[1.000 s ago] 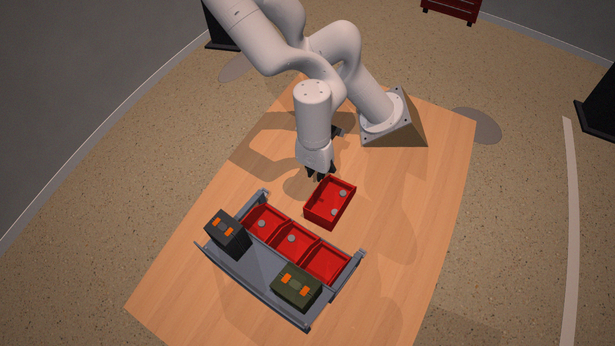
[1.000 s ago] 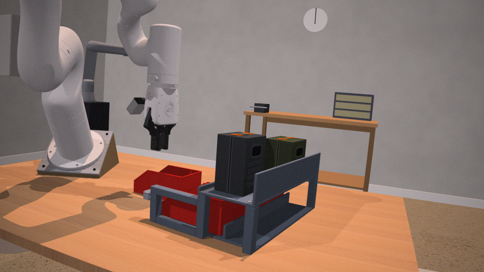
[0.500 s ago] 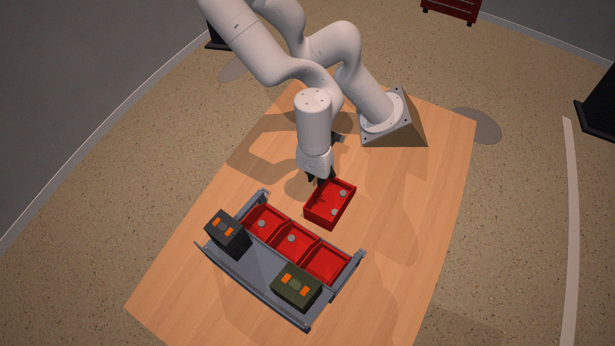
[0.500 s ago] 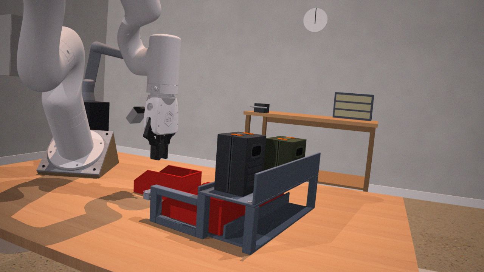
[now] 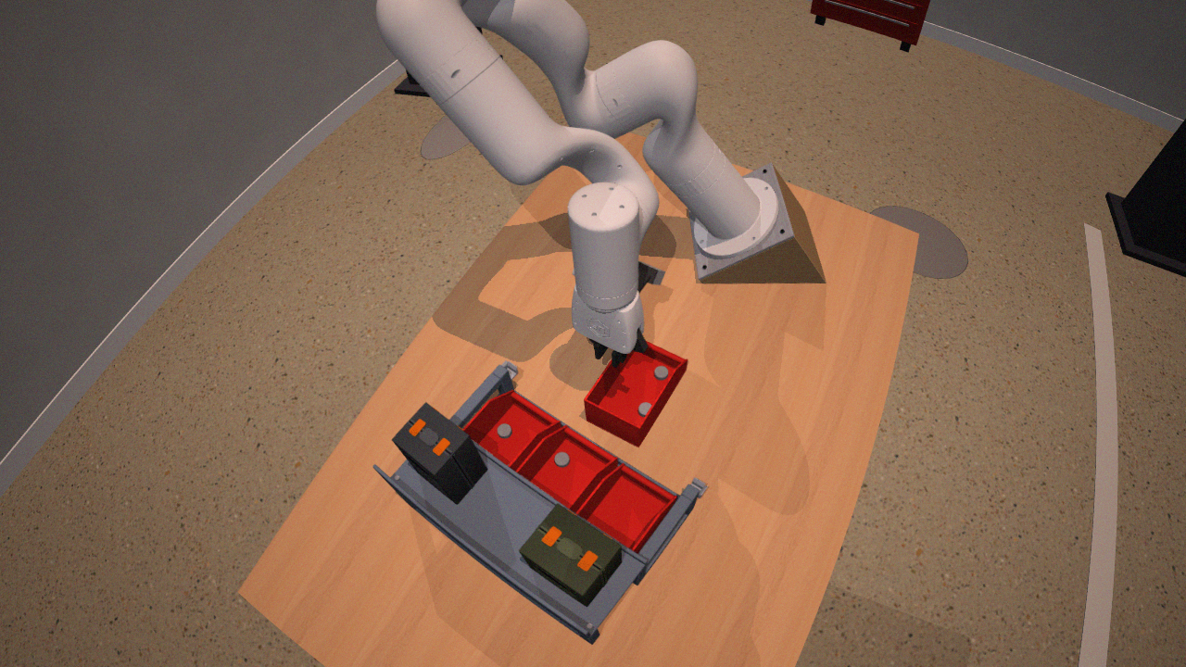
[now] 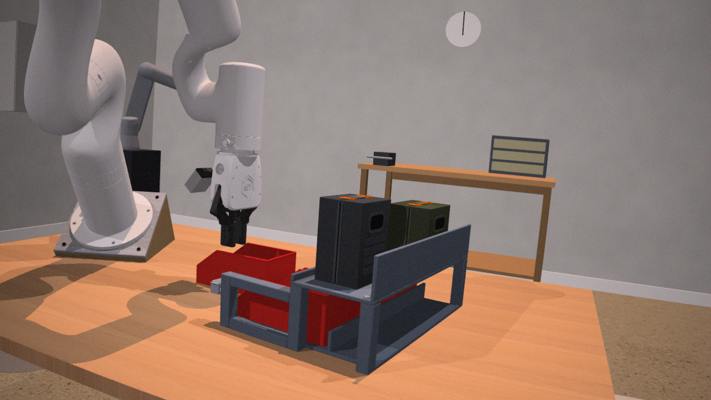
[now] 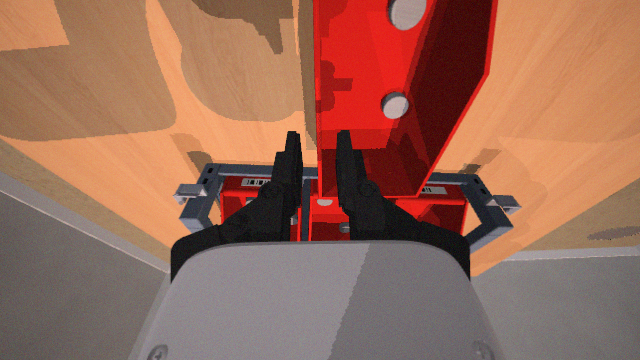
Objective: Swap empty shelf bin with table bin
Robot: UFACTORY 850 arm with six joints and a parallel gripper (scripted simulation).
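My hand is 120 mm short of the shelf front lip, 20 mm to the right of it and 100 mm above it. The rest, counted from my hand: grey back panel (380 mm ahead, 50 mm to the right, 20 mm above); then black case (270 mm ahead, 140 mm to the right, 50 mm above); then green case (340 mm ahead, 80 mm to the left, 40 mm above).
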